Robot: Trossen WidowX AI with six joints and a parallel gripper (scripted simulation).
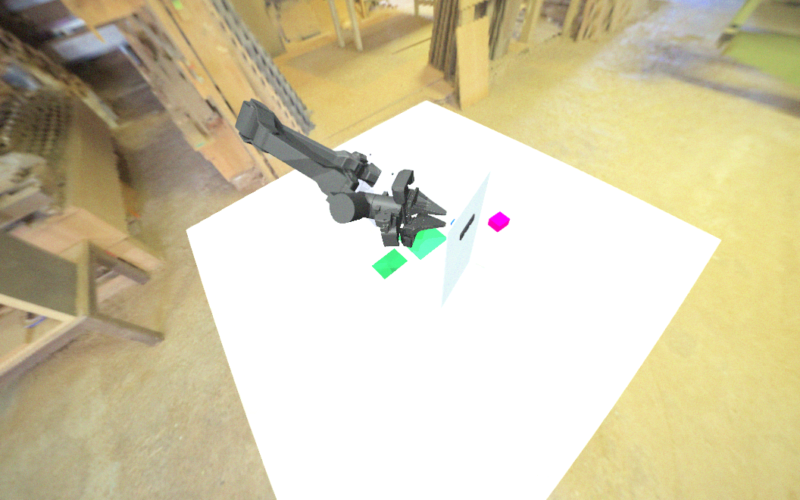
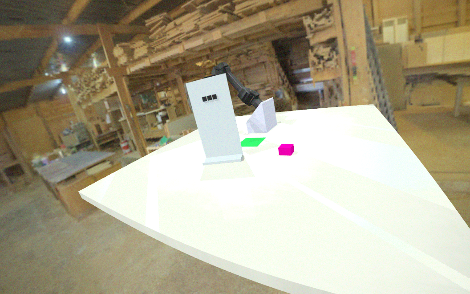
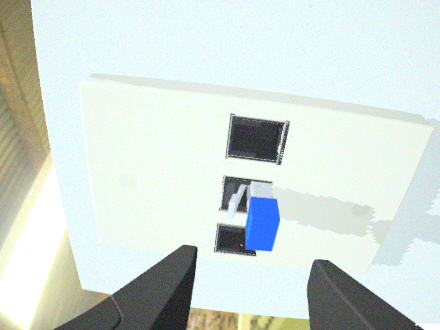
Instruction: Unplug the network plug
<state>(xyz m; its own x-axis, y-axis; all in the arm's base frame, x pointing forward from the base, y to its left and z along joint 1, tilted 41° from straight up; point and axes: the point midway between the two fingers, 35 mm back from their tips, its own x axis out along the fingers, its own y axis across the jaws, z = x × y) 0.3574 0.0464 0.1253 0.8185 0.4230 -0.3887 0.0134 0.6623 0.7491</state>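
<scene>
Right now my gripper tip is 3 cm short of the blue plug and 1 cm to the right of it. Also, from my gripper tip: pale panel (5 cm ahead, 2 cm to the left, 10 cm below); thin pale tab (3 cm ahead, 1 cm to the left, 1 cm above); green patch (15 cm behind, 5 cm to the left, 26 cm below).
</scene>
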